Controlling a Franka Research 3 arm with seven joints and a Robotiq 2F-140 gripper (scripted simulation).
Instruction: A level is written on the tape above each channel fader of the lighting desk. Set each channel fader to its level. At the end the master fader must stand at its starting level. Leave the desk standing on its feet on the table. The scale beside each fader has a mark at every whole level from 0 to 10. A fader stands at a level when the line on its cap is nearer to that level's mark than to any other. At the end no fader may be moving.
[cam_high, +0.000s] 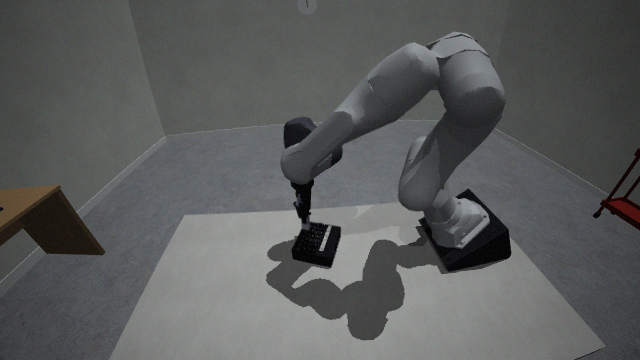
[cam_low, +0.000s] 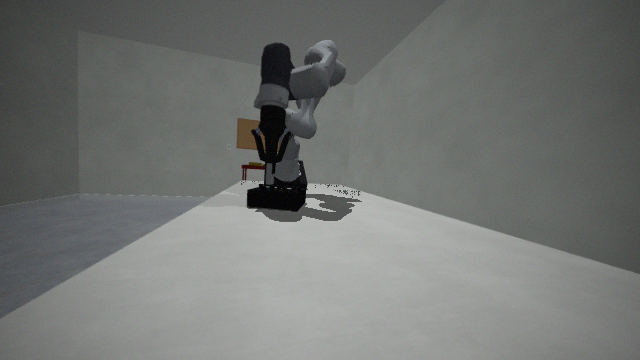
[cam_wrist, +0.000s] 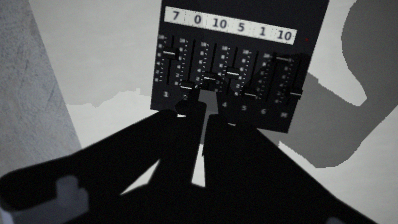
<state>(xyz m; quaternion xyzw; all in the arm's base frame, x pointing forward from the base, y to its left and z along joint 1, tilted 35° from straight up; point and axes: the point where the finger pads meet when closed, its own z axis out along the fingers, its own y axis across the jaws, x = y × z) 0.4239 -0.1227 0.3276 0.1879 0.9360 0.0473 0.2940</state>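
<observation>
Now: hand 2 cm past the channel 2 fader cap, 2 cm to the left of it and 4 cm above it. Also, from my hand: channel 1 fader cap: 6 cm behind, 2 cm to the right, 4 cm below; master fader cap: 1 cm ahead, 9 cm to the left, 4 cm below.
</observation>
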